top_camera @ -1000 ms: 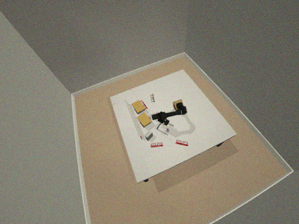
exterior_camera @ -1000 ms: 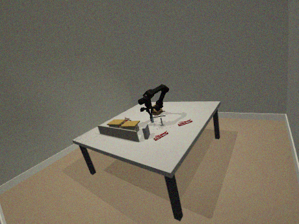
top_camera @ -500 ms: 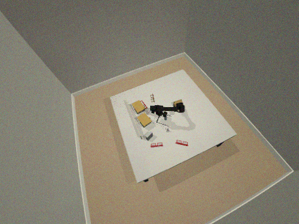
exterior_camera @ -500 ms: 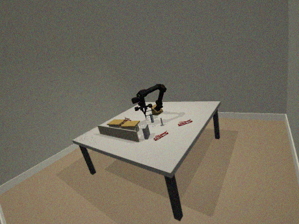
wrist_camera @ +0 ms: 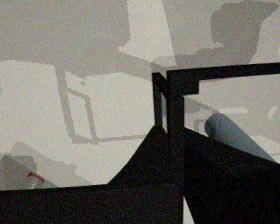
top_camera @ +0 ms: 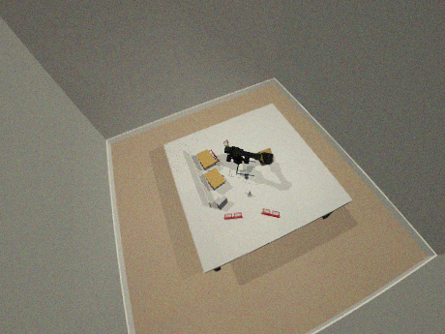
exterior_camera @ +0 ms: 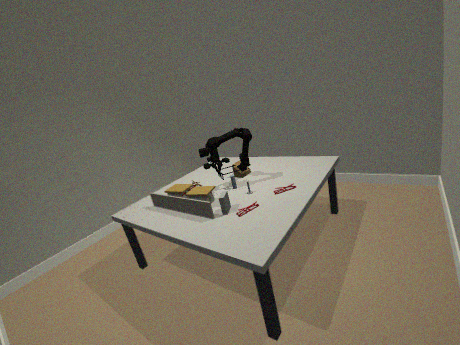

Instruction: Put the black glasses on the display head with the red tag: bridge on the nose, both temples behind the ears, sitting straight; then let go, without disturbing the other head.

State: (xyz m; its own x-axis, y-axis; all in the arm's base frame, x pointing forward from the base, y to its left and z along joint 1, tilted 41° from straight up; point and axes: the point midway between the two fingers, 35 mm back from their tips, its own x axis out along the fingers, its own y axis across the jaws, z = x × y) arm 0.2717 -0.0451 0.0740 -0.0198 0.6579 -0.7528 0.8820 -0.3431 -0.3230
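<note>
The pale blue piece is 40 mm behind my gripper tip, 90 mm to the left of it and 70 mm below it. Round my gripper tip: grey block: 240 mm ahead, 260 mm to the left, 70 mm below; then upright post: 10 mm behind, 250 mm to the left, 100 mm below; then long base: 360 mm ahead, 50 mm to the right, 70 mm below.
</note>
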